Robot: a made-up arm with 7 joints.
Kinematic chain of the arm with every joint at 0, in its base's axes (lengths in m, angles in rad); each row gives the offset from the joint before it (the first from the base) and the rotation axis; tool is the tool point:
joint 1: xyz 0 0 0.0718 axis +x
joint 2: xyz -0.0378 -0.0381 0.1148 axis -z
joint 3: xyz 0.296 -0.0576 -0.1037 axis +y
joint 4: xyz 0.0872 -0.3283 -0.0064 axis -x
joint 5: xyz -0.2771 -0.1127 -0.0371 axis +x
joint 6: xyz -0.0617 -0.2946 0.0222 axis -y
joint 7: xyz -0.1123 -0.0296 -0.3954 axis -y
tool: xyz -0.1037 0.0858 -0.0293
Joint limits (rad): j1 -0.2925..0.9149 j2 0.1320..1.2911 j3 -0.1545..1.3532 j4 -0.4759..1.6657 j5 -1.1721..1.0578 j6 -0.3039..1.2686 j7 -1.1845..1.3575
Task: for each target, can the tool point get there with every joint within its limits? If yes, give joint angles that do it. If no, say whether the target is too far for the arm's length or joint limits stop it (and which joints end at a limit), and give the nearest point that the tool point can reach.
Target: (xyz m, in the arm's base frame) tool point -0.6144 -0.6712 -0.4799
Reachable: yes | joints 0.8180 0.7077 0.7952 0.1939 -0.7794 0.5803 -0.1640
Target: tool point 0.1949 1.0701 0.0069
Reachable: no: joint limits stop it (at a limit: joint 1, joint 2, joint 3, joint 4, joint 6) | nearest point -0.1805 0.4215 -0.1111 | short by 0.759 m
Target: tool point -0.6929 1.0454 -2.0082
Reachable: no: too far | nearest point -0.4045 0.1497 -0.7784 | short by 1.548 m
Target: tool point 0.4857 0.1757 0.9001
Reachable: no: joint limits stop it (at a limit: joint 1, joint 2, joint 4, joint 5, joint 6) | nearest point 0.4138 -0.1478 0.8776 | short by 0.332 m
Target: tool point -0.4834 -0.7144 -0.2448
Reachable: yes | joints 0.3870 0.2468 0.6640 -0.0802 -0.3511 0.1553 -0.3937
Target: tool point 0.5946 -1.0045 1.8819
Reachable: no: too far | nearest point 0.3518 -0.7028 0.9588 | short by 1.001 m
